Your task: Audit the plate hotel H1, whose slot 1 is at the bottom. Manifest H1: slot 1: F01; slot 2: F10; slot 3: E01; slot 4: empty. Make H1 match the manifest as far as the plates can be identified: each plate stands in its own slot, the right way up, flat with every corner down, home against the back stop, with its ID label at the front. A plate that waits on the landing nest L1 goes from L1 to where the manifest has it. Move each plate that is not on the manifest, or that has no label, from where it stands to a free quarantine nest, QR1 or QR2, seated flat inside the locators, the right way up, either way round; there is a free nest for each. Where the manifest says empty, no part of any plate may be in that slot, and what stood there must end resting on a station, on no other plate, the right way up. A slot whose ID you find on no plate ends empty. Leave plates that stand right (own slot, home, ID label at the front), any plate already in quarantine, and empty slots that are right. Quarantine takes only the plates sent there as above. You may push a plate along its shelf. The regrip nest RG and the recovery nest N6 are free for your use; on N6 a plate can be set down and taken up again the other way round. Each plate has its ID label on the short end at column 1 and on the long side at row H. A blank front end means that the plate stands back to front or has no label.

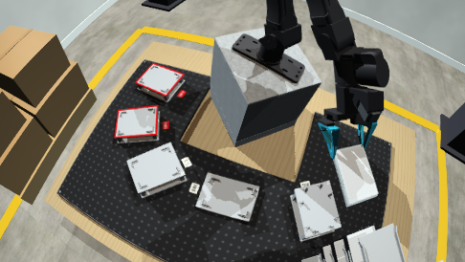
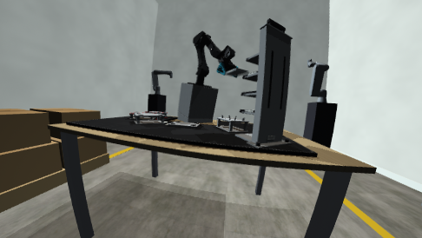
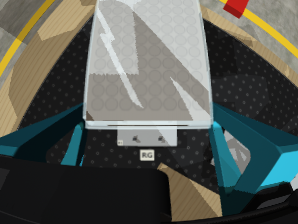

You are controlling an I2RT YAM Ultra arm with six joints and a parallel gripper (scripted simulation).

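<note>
Right now my hand is 4 cm to the right of the white plate and 4 cm short of it. From my hand the other things lie so: grey regrip nest (27 cm below, 4 cm ahead, 3 cm to the left); plate hotel H1 (24 cm ahead, 21 cm to the left, 11 cm below); RG tag (32 cm below, 4 cm behind, 3 cm to the right).
</note>
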